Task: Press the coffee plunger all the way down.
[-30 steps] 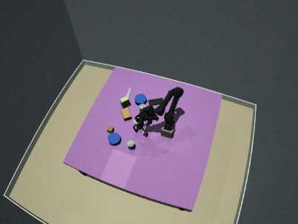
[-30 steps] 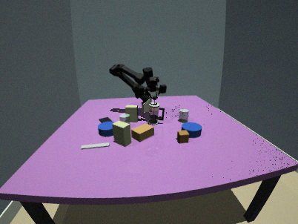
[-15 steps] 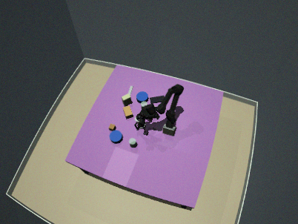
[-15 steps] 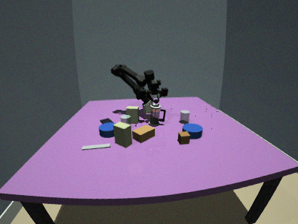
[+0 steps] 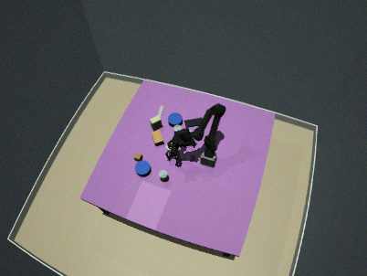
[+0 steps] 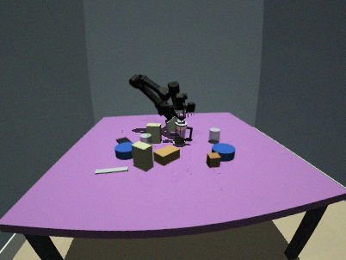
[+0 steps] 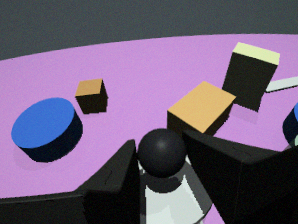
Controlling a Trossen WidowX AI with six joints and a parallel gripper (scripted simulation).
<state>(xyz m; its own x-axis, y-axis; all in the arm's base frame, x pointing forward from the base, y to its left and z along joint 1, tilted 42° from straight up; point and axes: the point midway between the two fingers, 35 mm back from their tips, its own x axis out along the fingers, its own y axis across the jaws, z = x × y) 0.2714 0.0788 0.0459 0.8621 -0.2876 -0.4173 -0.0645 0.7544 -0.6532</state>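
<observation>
My gripper tip is 20 mm past the coffee press, 10 mm to the right of it and 80 mm above it. From my gripper tip the other things lie so: flat white strip: 220 mm ahead, 360 mm to the right, 160 mm below; then small brown cube: 230 mm ahead, 110 mm to the left, 140 mm below; then orange box: 140 mm ahead, 100 mm to the right, 140 mm below.
</observation>
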